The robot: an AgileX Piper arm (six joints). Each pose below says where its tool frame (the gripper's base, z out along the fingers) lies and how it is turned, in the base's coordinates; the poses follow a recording.
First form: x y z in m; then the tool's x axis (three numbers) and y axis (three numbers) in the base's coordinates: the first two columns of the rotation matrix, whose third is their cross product.
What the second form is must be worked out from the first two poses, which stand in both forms.
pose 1, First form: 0.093 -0.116 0.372 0.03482 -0.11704 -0.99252 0.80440 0.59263 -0.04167
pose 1, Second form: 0.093 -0.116 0.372; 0.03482 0.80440 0.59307; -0.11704 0.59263 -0.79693; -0.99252 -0.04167 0.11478
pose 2, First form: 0.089 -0.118 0.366 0.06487 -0.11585 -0.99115 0.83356 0.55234 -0.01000
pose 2, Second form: 0.089 -0.118 0.366; 0.06487 0.83356 0.54861; -0.11585 0.55234 -0.82553; -0.99115 -0.01000 0.13240
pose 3, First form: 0.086 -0.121 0.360 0.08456 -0.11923 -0.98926 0.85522 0.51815 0.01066
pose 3, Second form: 0.086 -0.121 0.360; 0.08456 0.85522 0.51131; -0.11923 0.51815 -0.84694; -0.98926 0.01066 0.14578
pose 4, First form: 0.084 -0.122 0.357 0.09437 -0.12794 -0.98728 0.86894 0.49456 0.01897
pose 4, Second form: 0.084 -0.122 0.357; 0.09437 0.86894 0.48584; -0.12794 0.49456 -0.85968; -0.98728 0.01897 0.15784
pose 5, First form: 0.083 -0.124 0.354 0.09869 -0.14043 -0.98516 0.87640 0.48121 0.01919
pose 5, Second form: 0.083 -0.124 0.354; 0.09869 0.87640 0.47137; -0.14043 0.48121 -0.86529; -0.98516 0.01919 0.17056
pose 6, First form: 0.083 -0.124 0.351 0.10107 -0.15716 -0.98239 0.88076 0.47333 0.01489
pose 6, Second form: 0.083 -0.124 0.351; 0.10107 0.88076 0.46265; -0.15716 0.47333 -0.86675; -0.98239 0.01489 0.18626
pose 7, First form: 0.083 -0.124 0.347 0.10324 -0.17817 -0.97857 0.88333 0.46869 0.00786
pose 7, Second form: 0.083 -0.124 0.347; 0.10324 0.88333 0.45725; -0.17817 0.46869 -0.86521; -0.97857 0.00786 0.20577
